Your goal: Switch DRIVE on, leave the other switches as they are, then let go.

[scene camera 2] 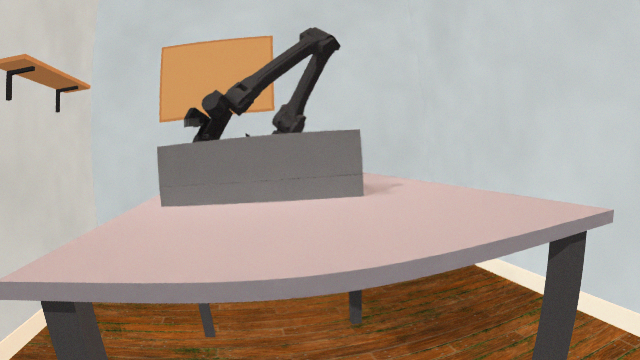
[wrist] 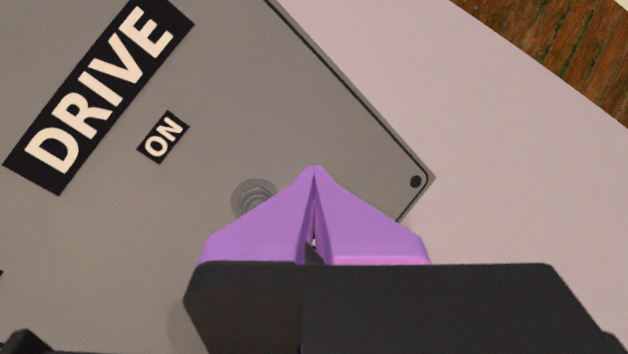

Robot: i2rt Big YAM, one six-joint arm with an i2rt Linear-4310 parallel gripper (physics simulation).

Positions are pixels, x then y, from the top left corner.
Labels:
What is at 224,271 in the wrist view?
The gripper.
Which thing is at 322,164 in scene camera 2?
A switch panel.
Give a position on a switch panel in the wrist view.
137,137

